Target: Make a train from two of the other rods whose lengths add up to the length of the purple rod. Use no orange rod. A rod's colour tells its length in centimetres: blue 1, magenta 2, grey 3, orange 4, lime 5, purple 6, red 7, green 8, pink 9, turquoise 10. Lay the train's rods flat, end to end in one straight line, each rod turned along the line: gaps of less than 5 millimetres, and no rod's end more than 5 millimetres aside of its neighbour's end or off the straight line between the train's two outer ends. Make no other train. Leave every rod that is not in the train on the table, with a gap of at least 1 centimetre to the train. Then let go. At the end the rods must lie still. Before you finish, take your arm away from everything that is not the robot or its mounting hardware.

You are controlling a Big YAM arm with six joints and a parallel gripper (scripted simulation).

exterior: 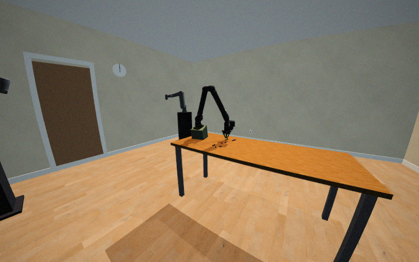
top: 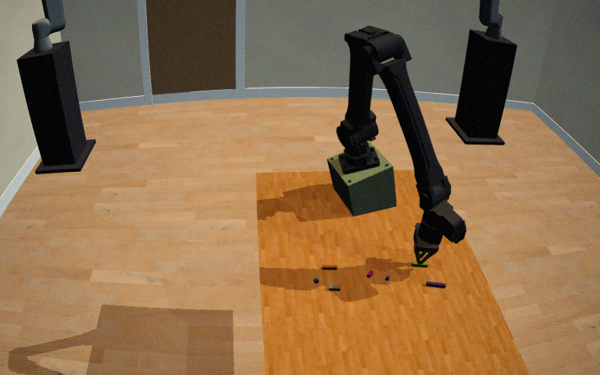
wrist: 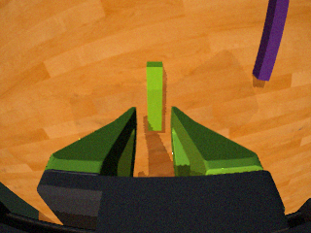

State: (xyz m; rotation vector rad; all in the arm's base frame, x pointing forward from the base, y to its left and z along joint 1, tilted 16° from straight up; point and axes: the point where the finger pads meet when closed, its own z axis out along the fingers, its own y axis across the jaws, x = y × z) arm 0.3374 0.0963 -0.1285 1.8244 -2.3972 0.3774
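Now: the lime rod 2 cm below my hand. The rest, counted from my hand: orange rod: 26 cm to the right, 2 cm below, 2 cm behind; purple rod: 9 cm ahead, 3 cm to the left, 2 cm below; magenta rod: 15 cm to the right, 2 cm below, 2 cm ahead.
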